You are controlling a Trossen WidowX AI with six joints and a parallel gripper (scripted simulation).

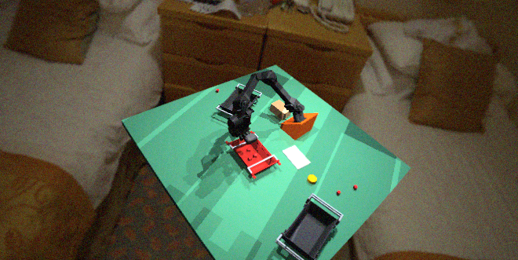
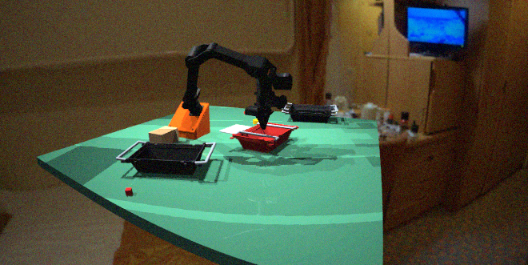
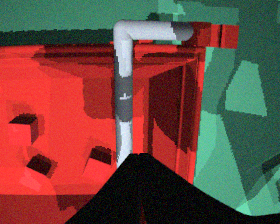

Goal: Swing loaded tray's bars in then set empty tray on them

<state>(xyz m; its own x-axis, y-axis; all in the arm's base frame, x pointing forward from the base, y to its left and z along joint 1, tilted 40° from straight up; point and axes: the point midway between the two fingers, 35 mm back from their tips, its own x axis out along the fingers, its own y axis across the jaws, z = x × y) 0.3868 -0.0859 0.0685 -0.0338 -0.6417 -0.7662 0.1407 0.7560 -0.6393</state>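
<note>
Right now the black tray is 280 mm to the right of my gripper tip, 250 mm behind it and 40 mm below it. From my gripper tip the other things lie so: tan block: 450 mm behind, 80 mm to the right, 60 mm below; yellow disc: 400 mm to the left, 180 mm behind, 80 mm below; white card: 240 mm to the left, 240 mm behind, 90 mm below.
</note>
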